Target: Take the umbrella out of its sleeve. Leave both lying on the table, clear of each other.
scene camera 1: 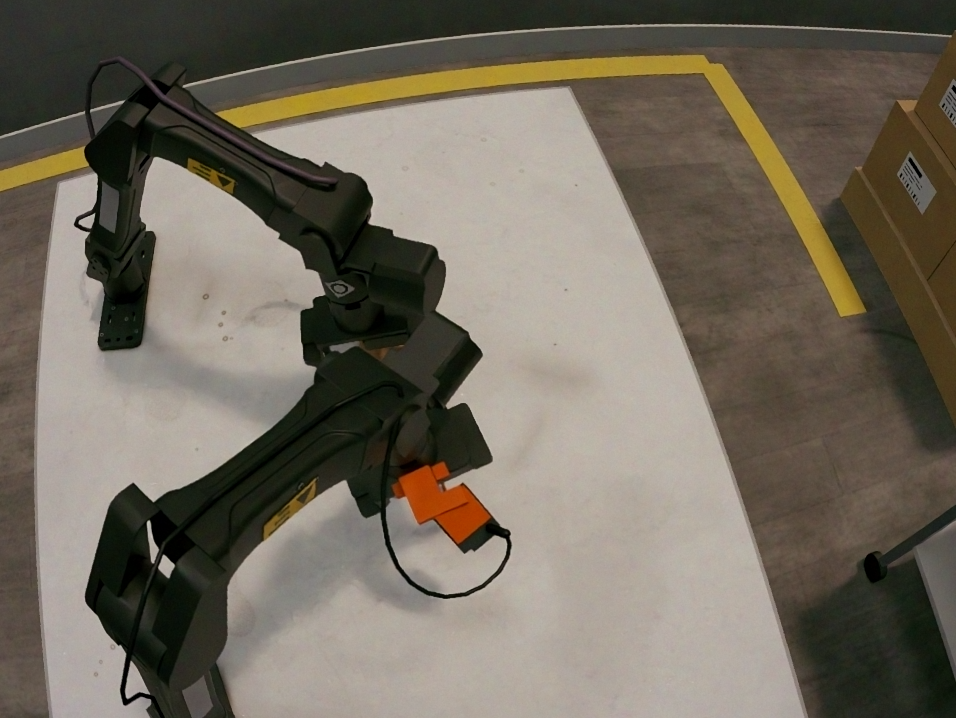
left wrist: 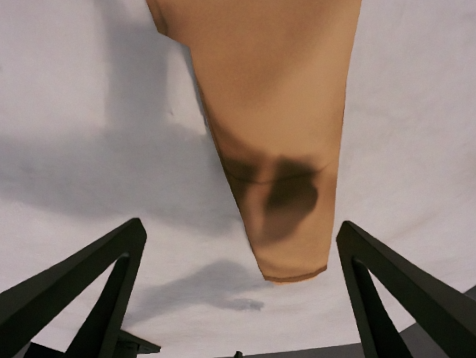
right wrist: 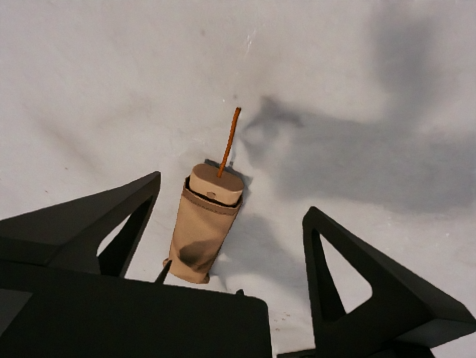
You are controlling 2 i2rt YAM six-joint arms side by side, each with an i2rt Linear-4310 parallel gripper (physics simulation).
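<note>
The tan sleeve [scene camera 1: 387, 353] [left wrist: 280, 100] [right wrist: 202, 235] lies on the white table [scene camera 1: 618, 432]; the arms hide most of it in scene camera 1. The umbrella [right wrist: 215, 181] is inside it, with its tan handle end protruding slightly from the sleeve's mouth. An orange-brown cord [right wrist: 230, 142] extends from that end over the table. My left gripper [left wrist: 239, 228] is open above the sleeve, its fingers spread on either side of the mouth end in its wrist view. My right gripper [right wrist: 237, 197] is open above the handle end, fingers apart and holding nothing.
My two arms are close together over the middle of the table, with the right arm's orange camera mount [scene camera 1: 421, 494] and looping cable beside its gripper. Cardboard boxes [scene camera 1: 888, 173] and yellow floor tape [scene camera 1: 780, 177] are beyond the table's right edge.
</note>
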